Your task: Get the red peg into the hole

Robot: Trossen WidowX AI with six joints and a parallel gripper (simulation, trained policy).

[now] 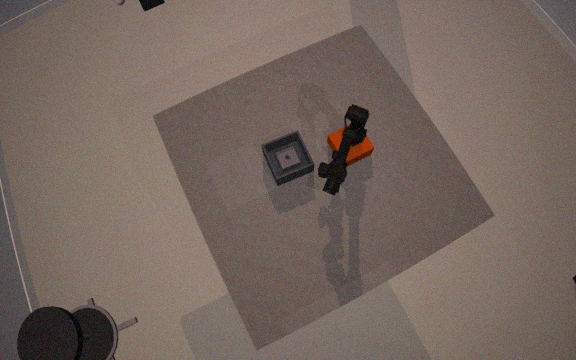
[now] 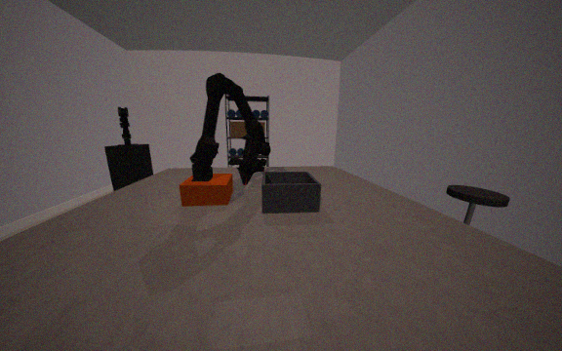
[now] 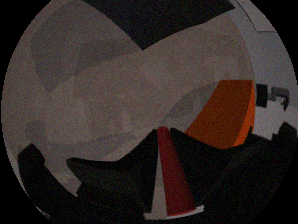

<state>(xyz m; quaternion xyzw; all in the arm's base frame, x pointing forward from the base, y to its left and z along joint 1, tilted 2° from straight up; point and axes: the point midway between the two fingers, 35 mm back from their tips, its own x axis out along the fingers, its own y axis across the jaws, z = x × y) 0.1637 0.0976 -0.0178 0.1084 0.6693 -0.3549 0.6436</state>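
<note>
My gripper tip is 17 cm short of the holed plate, 16 cm to the left of it and 2 cm below it. From my gripper tip the other things lie so: grey box (17 cm ahead, 16 cm to the right); then red peg (3 cm above, 1 cm to the left).
</note>
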